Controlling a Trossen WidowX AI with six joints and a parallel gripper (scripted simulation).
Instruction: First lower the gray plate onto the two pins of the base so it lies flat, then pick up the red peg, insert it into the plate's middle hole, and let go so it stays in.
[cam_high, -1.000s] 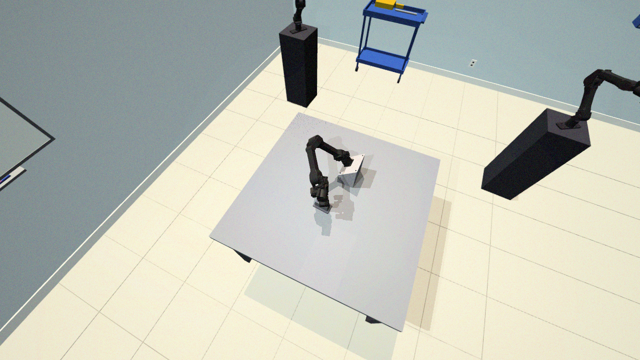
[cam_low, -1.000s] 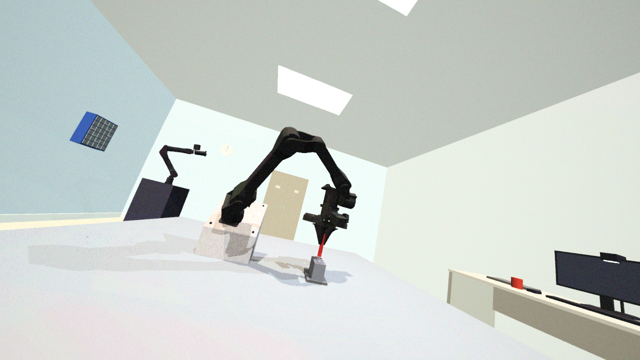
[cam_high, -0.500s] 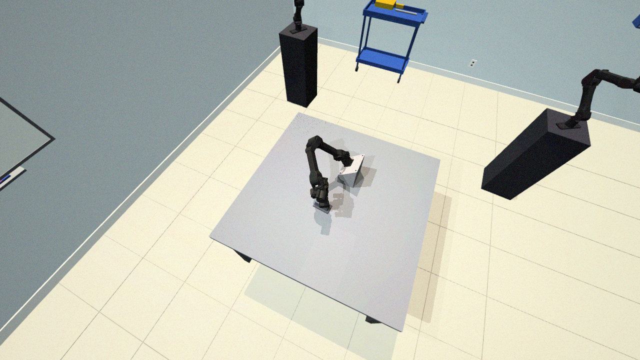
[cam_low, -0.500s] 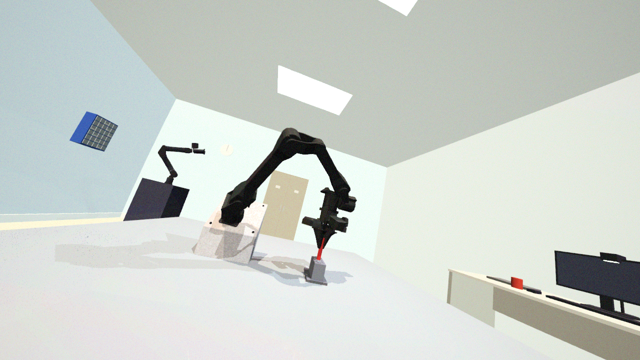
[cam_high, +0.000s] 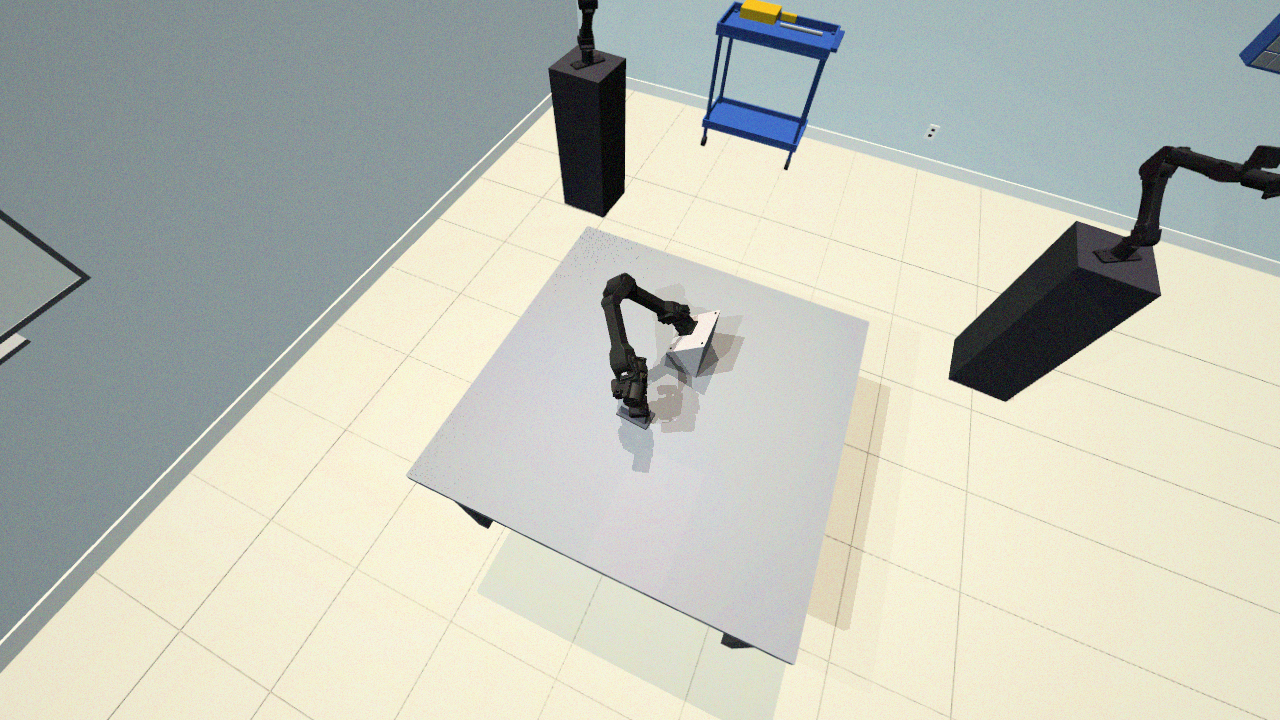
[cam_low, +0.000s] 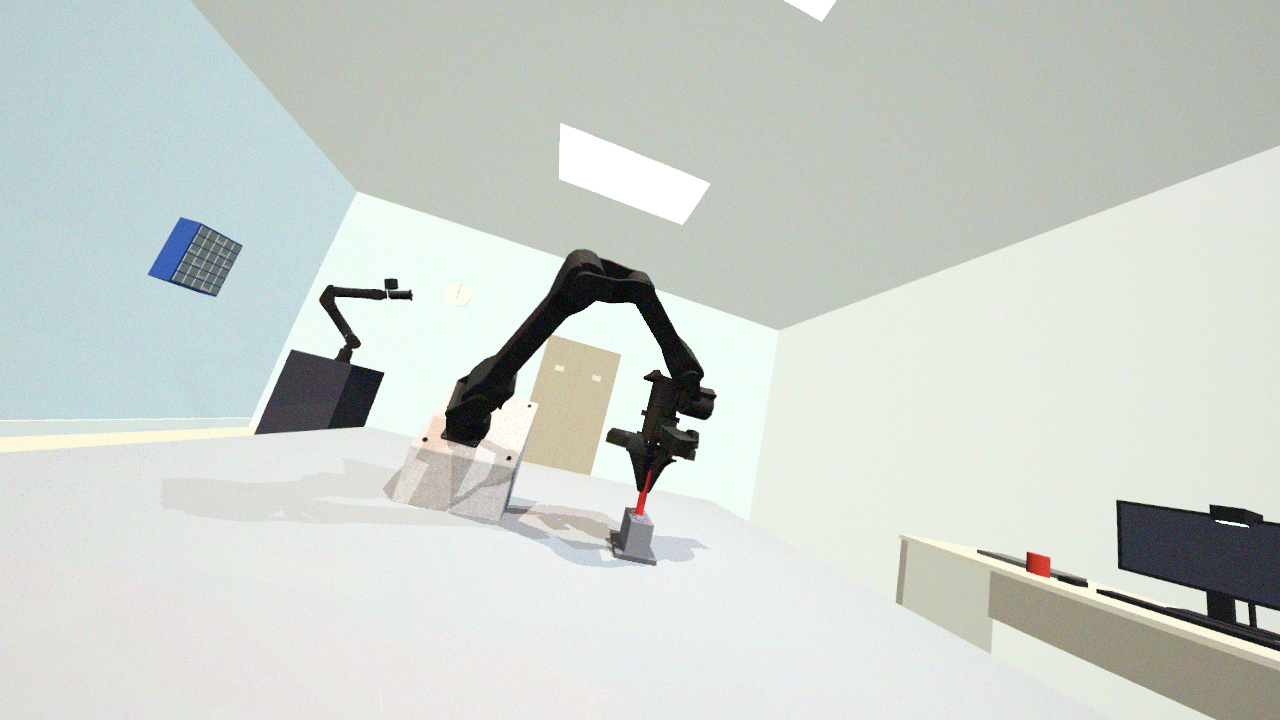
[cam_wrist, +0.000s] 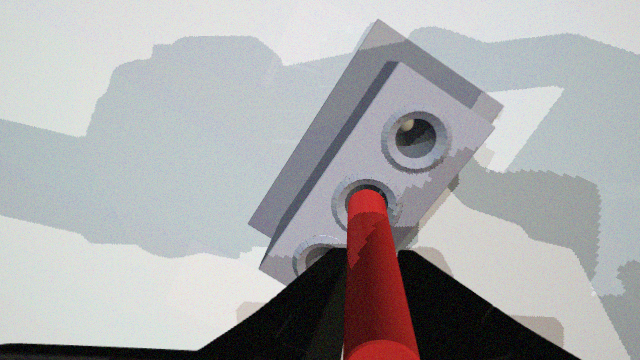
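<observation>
The gray plate lies 50 mm below my gripper tip. Also, from my gripper tip: dark base: 90 mm below; red peg: right at my gripper tip.
</observation>
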